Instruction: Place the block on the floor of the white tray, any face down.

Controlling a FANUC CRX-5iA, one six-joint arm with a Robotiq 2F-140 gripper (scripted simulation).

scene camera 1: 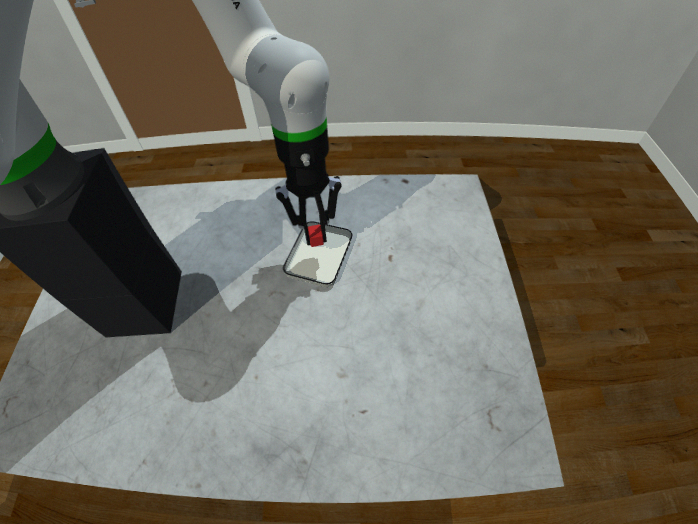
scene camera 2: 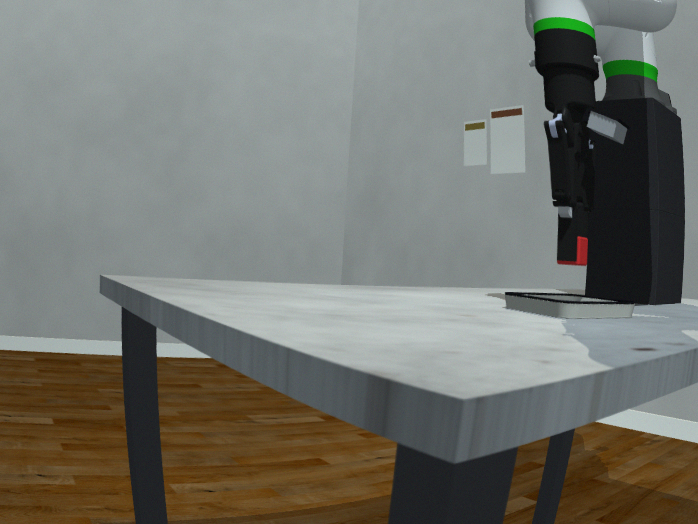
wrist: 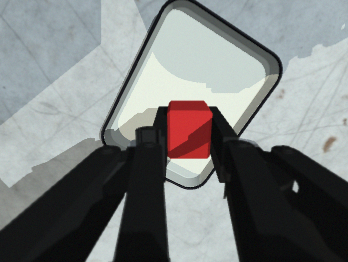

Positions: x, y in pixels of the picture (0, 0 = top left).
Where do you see a white tray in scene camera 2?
578, 306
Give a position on a white tray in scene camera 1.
At 320, 265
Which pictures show my gripper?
Scene camera 1, scene camera 2 and the wrist view: all of them.
